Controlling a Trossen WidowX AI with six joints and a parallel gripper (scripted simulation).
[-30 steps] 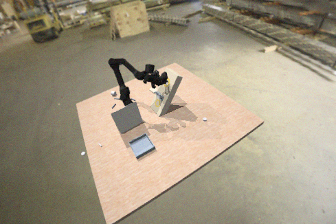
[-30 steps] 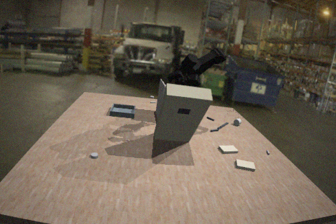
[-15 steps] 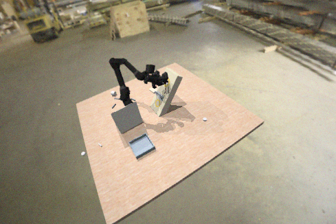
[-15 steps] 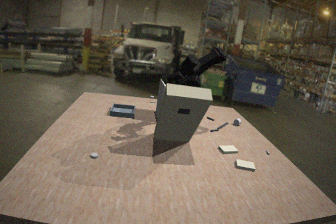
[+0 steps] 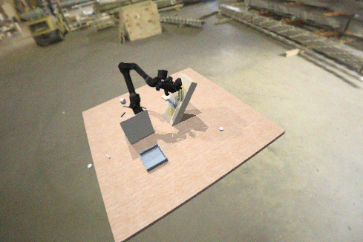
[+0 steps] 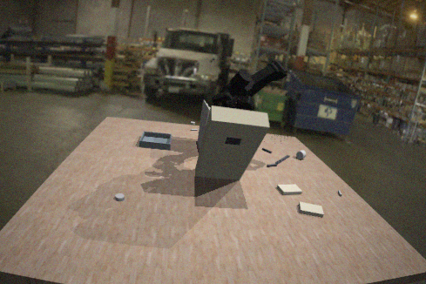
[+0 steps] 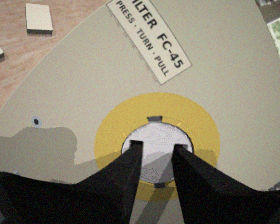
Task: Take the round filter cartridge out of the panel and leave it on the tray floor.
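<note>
The round filter cartridge lies 1 cm ahead of my gripper tip and 1 cm below it. The rest, counted from my gripper tip: beige service panel 4 cm behind, 8 cm below; blue-grey tray 43 cm behind, 28 cm to the right, 23 cm below.
</note>
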